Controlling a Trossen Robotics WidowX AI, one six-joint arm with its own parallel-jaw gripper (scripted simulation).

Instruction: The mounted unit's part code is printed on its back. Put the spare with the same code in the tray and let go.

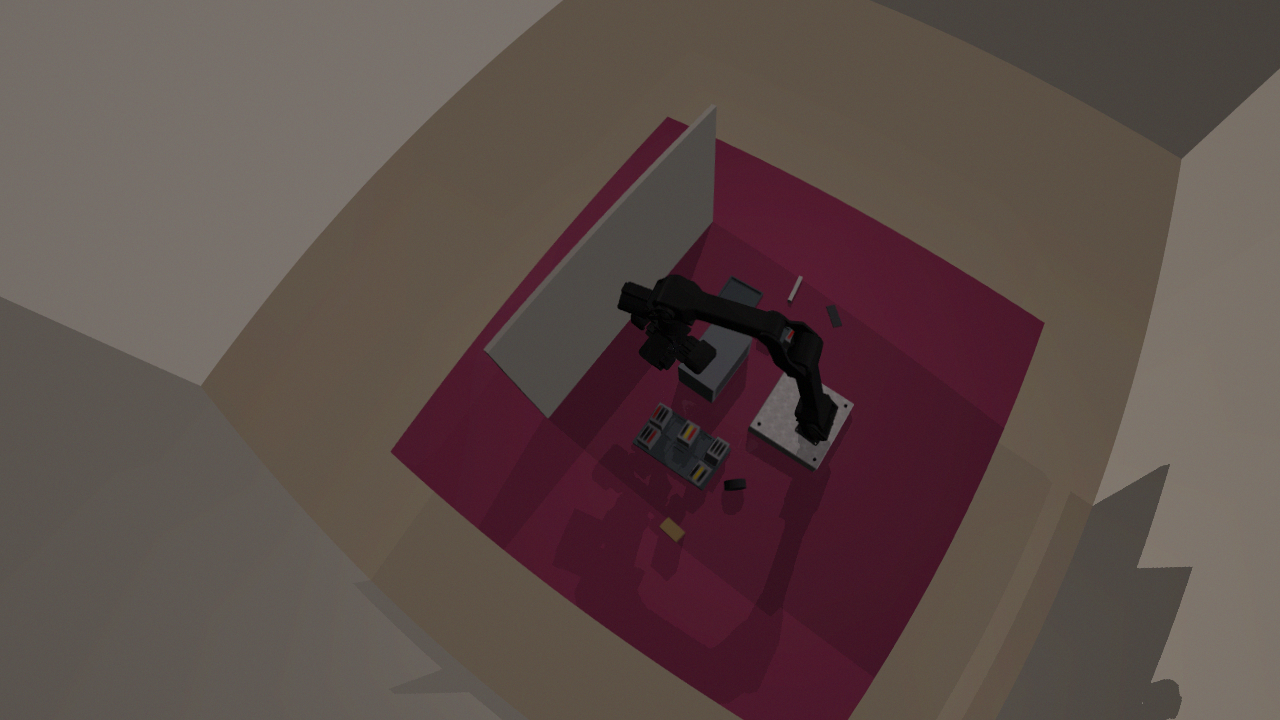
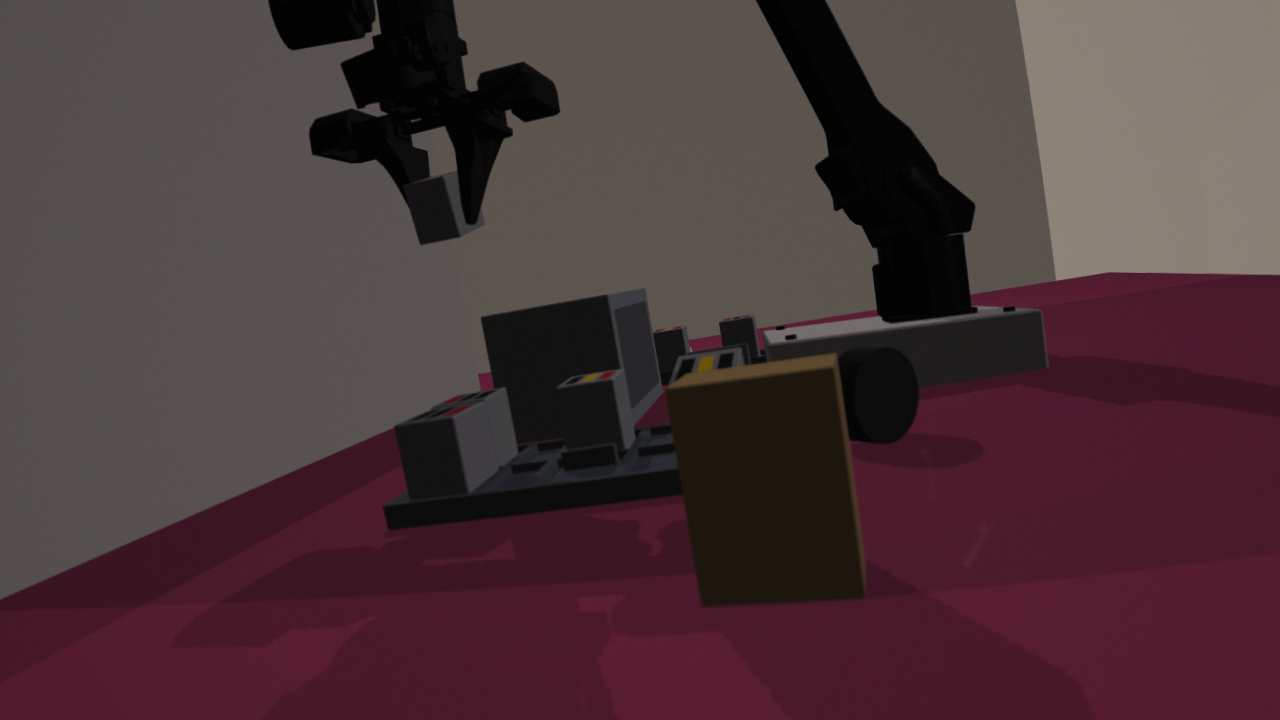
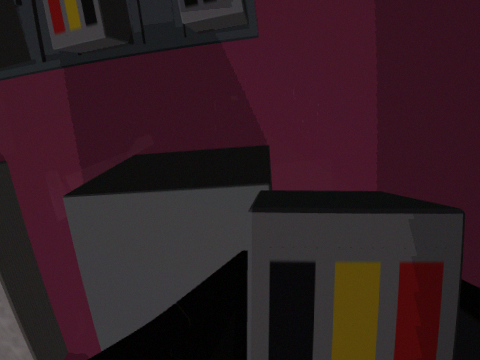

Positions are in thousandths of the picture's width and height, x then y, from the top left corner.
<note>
My gripper (image 2: 351, 317) carries a grey spare (image 2: 340, 285). I also see a brown block (image 2: 596, 627), a black cylinder (image 2: 688, 545), a mounted unit (image 2: 415, 488), a spare rack (image 2: 426, 662), a dark tray (image 1: 575, 403) and a grey wall panel (image 2: 158, 426).
The grey spare also shows in image 3 (image 3: 676, 743). My gripper also shows in image 1 (image 1: 526, 487) and in image 3 (image 3: 670, 743). The mounted unit also shows in image 1 (image 1: 572, 483) and in image 3 (image 3: 305, 646). Image 3 does not show the brown block: it is out of frame. Image 3 does not show the black cylinder: it is out of frame.
</note>
